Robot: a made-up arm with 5 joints.
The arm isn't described. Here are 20 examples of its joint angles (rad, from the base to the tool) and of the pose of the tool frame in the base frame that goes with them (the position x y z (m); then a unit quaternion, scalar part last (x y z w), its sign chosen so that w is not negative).
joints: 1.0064 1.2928 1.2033 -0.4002 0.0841
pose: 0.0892 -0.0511 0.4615 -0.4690 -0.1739 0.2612 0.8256
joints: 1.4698 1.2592 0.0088 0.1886 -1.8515
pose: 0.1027 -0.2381 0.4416 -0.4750 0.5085 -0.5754 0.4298
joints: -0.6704 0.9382 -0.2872 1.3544 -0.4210
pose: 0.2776 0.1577 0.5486 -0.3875 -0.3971 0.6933 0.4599
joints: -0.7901 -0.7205 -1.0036 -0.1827 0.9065
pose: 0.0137 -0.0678 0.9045 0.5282 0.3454 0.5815 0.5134
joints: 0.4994 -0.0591 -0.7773 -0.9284 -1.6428
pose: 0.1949 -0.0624 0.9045 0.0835 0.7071 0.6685 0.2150
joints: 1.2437 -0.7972 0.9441 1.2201 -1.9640
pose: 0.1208 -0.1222 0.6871 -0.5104 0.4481 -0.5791 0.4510
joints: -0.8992 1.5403 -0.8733 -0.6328 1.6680
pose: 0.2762 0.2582 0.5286 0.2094 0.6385 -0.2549 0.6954
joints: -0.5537 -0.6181 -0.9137 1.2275 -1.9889
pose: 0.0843 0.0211 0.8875 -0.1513 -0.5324 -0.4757 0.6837
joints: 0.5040 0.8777 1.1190 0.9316 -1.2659
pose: 0.1392 -0.0372 0.5187 -0.3730 0.4628 0.3534 0.7224
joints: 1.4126 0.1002 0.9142 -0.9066 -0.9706
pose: 0.1063 -0.2347 0.6175 -0.8825 -0.0447 -0.4606 0.0843
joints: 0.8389 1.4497 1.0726 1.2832 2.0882
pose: 0.0844 -0.0153 0.5017 0.4454 -0.7045 -0.0930 0.5446
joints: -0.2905 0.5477 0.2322 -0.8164 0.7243
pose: 0.3585 0.0755 0.6298 0.5637 0.7460 -0.1979 0.2943
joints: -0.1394 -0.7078 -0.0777 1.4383 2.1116
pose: 0.1846 0.0176 0.8337 0.0955 0.5352 -0.6601 0.5185
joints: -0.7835 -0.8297 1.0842 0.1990 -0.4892
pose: 0.1829 0.1063 0.6935 -0.4129 -0.8522 0.1109 0.3016
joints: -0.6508 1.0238 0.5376 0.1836 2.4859
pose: 0.2219 0.1249 0.4552 -0.5579 0.5074 -0.4912 0.4359
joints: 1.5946 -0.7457 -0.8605 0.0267 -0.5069
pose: 0.0655 0.0382 0.9144 0.6836 0.1699 0.1683 0.6895
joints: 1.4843 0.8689 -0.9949 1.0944 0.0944
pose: 0.0881 -0.3231 0.6670 -0.8823 -0.0602 0.0618 0.4627
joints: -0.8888 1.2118 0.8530 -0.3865 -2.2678
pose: 0.1338 0.1000 0.4371 -0.7299 -0.0409 0.0943 0.6758
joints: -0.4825 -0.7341 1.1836 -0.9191 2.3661
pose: 0.2050 0.0769 0.7324 0.3746 0.2031 -0.3908 0.8159
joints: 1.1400 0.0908 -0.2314 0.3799 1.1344
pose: 0.1769 -0.2537 0.7787 0.8043 0.2416 -0.5426 0.0157
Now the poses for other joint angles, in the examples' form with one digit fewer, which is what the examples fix.
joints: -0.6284 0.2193 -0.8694 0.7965 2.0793
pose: 0.266 0.146 0.838 0.173 0.479 -0.423 0.749
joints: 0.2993 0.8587 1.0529 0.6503 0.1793
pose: 0.160 -0.040 0.495 -0.178 -0.238 0.587 0.753
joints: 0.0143 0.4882 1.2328 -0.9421 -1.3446
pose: 0.237 0.000 0.525 -0.681 -0.340 -0.202 0.616
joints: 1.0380 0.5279 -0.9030 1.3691 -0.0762
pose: 0.204 -0.248 0.734 -0.852 -0.214 0.093 0.468
